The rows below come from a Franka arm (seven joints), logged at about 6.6 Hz.
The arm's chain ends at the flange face. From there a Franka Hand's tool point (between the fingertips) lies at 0.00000 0.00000 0.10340 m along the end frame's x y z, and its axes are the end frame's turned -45 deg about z.
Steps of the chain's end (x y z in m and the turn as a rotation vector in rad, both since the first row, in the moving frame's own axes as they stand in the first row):
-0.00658, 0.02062, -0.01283, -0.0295, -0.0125, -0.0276
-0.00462, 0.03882, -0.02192, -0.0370, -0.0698, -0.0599
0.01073, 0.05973, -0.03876, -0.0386, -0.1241, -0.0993
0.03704, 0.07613, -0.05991, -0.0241, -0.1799, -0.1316
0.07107, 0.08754, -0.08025, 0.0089, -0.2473, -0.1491
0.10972, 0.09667, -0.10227, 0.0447, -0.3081, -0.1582
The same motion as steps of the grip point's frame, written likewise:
-0.02229, 0.01121, -0.01288, -0.0120, -0.0297, -0.0276
-0.03858, 0.02202, -0.02224, 0.0232, -0.0755, -0.0599
-0.04680, 0.04419, -0.03963, 0.0605, -0.1150, -0.0993
-0.04318, 0.06970, -0.06161, 0.1102, -0.1442, -0.1316
-0.03022, 0.09497, -0.08339, 0.1812, -0.1686, -0.1491
-0.01166, 0.12217, -0.10723, 0.2495, -0.1863, -0.1582

